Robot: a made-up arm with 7 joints.
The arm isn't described. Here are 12 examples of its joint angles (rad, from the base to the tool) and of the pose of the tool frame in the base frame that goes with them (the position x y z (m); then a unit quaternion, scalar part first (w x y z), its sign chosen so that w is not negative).
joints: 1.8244 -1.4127 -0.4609 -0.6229 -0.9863 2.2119 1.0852
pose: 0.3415 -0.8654 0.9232 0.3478 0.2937 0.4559 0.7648
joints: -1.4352 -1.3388 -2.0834 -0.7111 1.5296 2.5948 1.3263
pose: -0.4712 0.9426 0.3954 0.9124 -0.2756 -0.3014 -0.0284
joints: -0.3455 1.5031 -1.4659 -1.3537 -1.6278 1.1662 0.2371
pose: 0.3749 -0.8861 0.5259 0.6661 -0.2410 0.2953 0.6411
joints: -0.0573 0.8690 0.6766 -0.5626 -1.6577 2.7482 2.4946
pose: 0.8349 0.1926 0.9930 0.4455 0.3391 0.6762 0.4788
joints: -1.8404 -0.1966 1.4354 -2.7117 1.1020 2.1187 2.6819
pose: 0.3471 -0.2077 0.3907 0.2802 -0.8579 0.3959 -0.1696
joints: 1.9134 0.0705 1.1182 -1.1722 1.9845 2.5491 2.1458
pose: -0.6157 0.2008 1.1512 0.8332 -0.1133 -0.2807 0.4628
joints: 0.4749 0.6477 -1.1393 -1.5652 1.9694 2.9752 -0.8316
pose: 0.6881 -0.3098 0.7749 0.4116 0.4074 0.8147 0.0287
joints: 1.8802 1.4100 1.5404 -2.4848 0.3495 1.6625 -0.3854
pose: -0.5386 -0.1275 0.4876 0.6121 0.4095 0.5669 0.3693
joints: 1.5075 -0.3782 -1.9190 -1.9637 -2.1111 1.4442 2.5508
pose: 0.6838 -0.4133 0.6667 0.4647 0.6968 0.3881 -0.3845
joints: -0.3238 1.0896 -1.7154 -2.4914 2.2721 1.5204 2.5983
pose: -0.2389 -0.5478 0.5063 0.1037 0.2214 -0.7346 0.6330
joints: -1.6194 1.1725 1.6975 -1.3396 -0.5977 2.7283 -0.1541
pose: 0.5057 -0.6290 0.8827 0.4563 0.1046 0.8775 0.1039
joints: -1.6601 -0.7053 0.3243 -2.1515 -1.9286 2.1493 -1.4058
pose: 0.1534 -0.3256 0.9996 0.8988 0.2079 -0.2273 0.3119
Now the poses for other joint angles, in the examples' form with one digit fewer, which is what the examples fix.
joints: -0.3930 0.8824 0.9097 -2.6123 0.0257 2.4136 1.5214
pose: 0.356 0.318 0.206 0.663 -0.342 -0.665 0.037
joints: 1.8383 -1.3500 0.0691 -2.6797 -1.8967 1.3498 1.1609
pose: -0.039 0.232 0.918 0.652 -0.004 0.748 -0.123
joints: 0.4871 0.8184 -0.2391 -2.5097 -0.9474 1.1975 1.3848
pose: 0.358 -0.024 0.071 0.385 -0.166 -0.354 0.836
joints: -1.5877 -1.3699 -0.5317 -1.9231 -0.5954 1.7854 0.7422
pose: -0.411 0.197 1.135 0.325 0.921 0.186 -0.108
